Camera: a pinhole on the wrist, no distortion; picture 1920 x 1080 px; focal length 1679.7 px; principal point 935.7 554.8 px. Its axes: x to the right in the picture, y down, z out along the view. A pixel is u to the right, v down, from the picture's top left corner.
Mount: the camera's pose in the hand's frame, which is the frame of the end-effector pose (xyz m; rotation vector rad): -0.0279 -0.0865 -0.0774 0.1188 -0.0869 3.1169
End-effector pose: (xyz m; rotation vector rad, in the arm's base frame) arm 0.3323 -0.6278 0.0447 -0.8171 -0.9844 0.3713
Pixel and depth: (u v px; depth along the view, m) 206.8 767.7 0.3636
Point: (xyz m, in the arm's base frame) 0.1730 -0.5152 0.3336
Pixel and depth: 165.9 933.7 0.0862
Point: 0.3294 -0.6880 0.1403
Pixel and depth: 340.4 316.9 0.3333
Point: 0.1782 -0.4869 0.2318
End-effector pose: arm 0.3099 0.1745 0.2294 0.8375 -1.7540 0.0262
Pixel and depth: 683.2 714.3 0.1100
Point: 0.3413 0.0864 0.1757
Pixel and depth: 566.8 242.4 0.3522
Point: 0.0989 -0.0104 0.1800
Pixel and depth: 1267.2 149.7 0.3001
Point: 0.1419 0.0884 0.0810
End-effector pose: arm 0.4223 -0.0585 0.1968 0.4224 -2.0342 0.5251
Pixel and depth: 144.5 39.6 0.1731
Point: 0.3456 -0.1501 0.2234
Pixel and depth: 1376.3 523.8 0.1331
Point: 0.4507 -0.1616 0.1424
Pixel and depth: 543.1 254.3 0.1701
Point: 0.3775 -0.1644 0.1910
